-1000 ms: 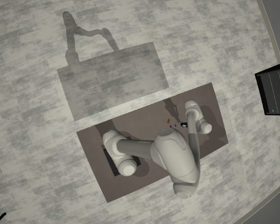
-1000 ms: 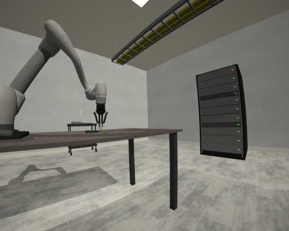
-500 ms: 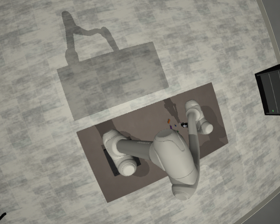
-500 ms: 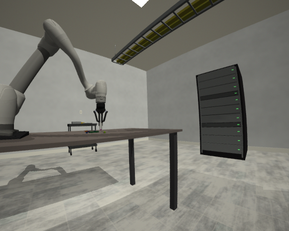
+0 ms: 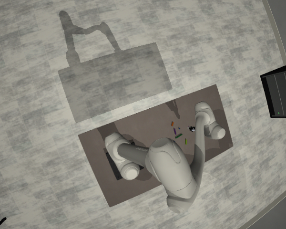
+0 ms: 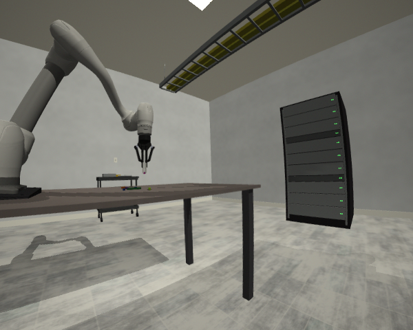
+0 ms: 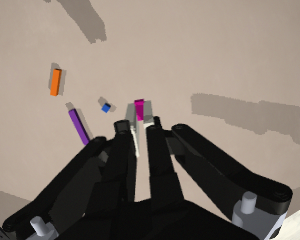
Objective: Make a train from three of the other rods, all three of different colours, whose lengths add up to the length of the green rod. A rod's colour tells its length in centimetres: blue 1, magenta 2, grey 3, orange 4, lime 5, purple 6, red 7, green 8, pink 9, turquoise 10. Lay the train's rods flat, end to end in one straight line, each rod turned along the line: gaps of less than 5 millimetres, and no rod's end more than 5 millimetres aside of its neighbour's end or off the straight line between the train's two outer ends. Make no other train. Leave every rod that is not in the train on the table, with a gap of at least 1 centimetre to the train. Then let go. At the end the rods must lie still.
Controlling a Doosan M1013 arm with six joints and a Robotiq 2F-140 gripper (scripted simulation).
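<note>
Now: the green rod 12 cm below my hand, 9 cm behind it and 6 cm to the right of it. From my hand the other things lie so: magenta rod 3 cm below; then purple rod 12 cm below, 11 cm behind; then orange rod 12 cm below, 11 cm behind, 8 cm to the left.
</note>
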